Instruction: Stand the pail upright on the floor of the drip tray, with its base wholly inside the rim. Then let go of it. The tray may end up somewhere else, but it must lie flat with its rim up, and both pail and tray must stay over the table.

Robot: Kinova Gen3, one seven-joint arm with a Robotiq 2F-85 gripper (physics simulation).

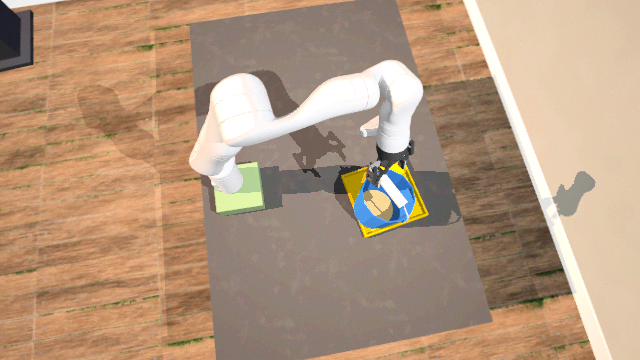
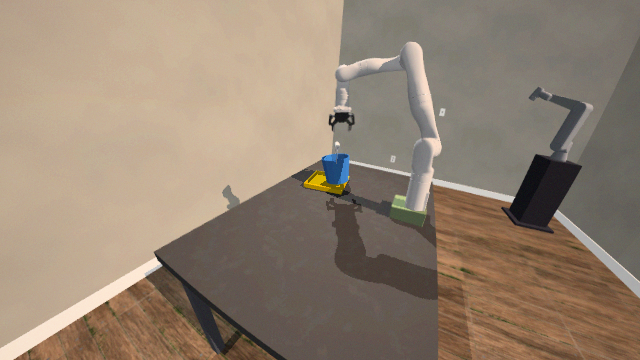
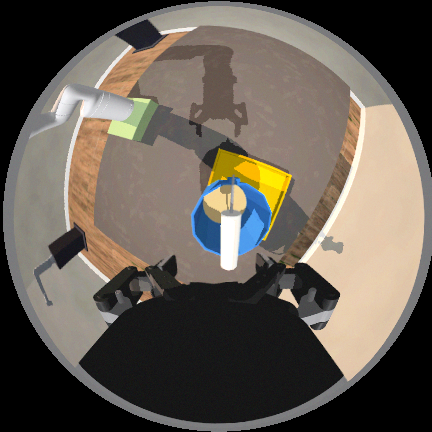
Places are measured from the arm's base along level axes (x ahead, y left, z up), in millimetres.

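Where they show: gripper, fingertip midpoint: (image 1: 389,176) (image 2: 341,131) (image 3: 215,263); arm's base, origin of the base link: (image 1: 229,181) (image 2: 414,206) (image 3: 124,109).
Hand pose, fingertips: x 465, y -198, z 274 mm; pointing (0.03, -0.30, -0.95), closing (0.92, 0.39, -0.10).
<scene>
Each offset is from my fingertips to the top centre of the thing. "pt": to the spot under its first point. Level surfaces: height alone.
The blue pail (image 1: 367,218) (image 2: 336,171) (image 3: 206,235) looks upright over the yellow drip tray @(dz -313, dx +52, dy +22 mm) (image 1: 421,206) (image 2: 324,190) (image 3: 280,191). Its lower end is close to the tray's rim on the arm-base side; I cannot tell whether its base is flat on the tray floor and wholly inside. The tray lies flat, rim up, on the table. The pail's white handle grip @(dz -77, dx +23, dy -20 mm) (image 1: 394,191) (image 2: 337,144) (image 3: 230,240) stands raised above its mouth. My gripper (image 1: 388,170) (image 2: 342,128) (image 3: 215,263) is open and empty, above the grip and apart from it.
A tan round surface @(pt dz -303, dx +17, dy -12 mm) (image 1: 378,205) (image 3: 225,202) shows inside the pail. The green block (image 1: 240,200) (image 2: 407,212) (image 3: 131,125) under the arm's base stands at one table edge. A beige wall (image 2: 150,125) runs along the far side of the table @(dz -340 mm) (image 1: 300,280) (image 2: 280,270).
</scene>
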